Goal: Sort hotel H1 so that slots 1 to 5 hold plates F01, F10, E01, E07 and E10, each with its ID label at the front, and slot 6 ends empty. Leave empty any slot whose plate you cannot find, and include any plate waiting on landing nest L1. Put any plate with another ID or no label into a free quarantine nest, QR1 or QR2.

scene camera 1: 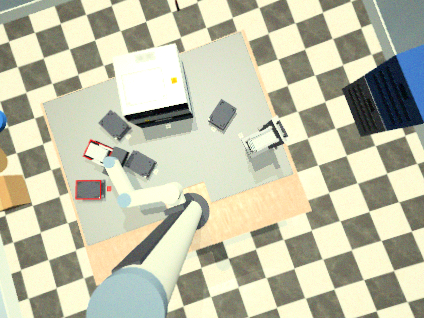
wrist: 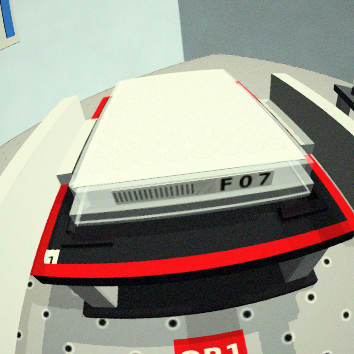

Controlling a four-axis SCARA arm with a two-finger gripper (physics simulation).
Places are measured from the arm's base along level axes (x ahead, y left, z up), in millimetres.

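Where they show: gripper, fingertip midpoint: [scene camera 1: 96, 152] [wrist: 176, 96].
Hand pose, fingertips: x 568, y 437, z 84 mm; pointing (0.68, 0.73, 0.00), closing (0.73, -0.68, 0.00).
Each offset is from my fingertips to the top centre of the thing. "spot": to the spot under its first point.
My gripper [scene camera 1: 98, 152] [wrist: 176, 96] is shut on a pale plate @(dz -3, dx +2, dy +3 mm) [scene camera 1: 95, 150] [wrist: 190, 125], with a finger along each side. Its front label reads F07 in the wrist view. The plate is level, directly over the red-edged nest QR1 @(dz -17, dx +2, dy +2 mm) [wrist: 190, 265], low and close to it; whether it touches the supports is hard to tell. The other red-edged nest @(dz -17, dx -206, dy +136 mm) [scene camera 1: 89, 190] holds no visible plate; its label is unreadable. A rack with a black frame @(spot: dz +275, dx -287, dy -1067 mm) [scene camera 1: 283, 130], apparently hotel H1, stands at the right with a pale plate [scene camera 1: 261, 142] at its top. Its lower slots and IDs are hidden.
A large white device @(dz +175, dx +236, dy -510 mm) [scene camera 1: 145, 85] stands at the back. Dark nests @(spot: dz -21, dx +134, dy -163 mm) [scene camera 1: 115, 125] @(spot: dz -21, dx -167, dy -243 mm) [scene camera 1: 141, 164] @(spot: dz -21, dx -43, dy -846 mm) [scene camera 1: 222, 115] stand around it, their labels unreadable; which one is L1 cannot be told. The arm's links cross the front left of the table.
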